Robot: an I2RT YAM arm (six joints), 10 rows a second.
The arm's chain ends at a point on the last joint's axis. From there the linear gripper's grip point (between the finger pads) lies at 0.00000 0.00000 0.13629 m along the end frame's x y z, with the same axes.
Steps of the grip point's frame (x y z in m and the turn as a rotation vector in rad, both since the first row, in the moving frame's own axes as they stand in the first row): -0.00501, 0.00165, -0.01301, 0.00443, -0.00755, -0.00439; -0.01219, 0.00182, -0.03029, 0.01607, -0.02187, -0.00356; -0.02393, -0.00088, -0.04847, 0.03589, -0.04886, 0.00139; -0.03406, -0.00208, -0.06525, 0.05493, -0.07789, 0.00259; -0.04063, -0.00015, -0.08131, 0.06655, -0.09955, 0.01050; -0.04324, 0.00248, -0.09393, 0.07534, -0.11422, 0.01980; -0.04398, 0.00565, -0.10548, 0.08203, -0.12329, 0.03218
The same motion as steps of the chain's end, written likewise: -0.00398, 0.00225, -0.01300, 0.00443, -0.00755, -0.00439; -0.00921, 0.00400, -0.03024, 0.01607, -0.02187, -0.00356; -0.01728, 0.00401, -0.04822, 0.03589, -0.04886, 0.00139; -0.02347, 0.00541, -0.06463, 0.05493, -0.07789, 0.00259; -0.02714, 0.00897, -0.08033, 0.06655, -0.09955, 0.01050; -0.02782, 0.01287, -0.09266, 0.07534, -0.11422, 0.01980; -0.02742, 0.01706, -0.10399, 0.08203, -0.12329, 0.03218
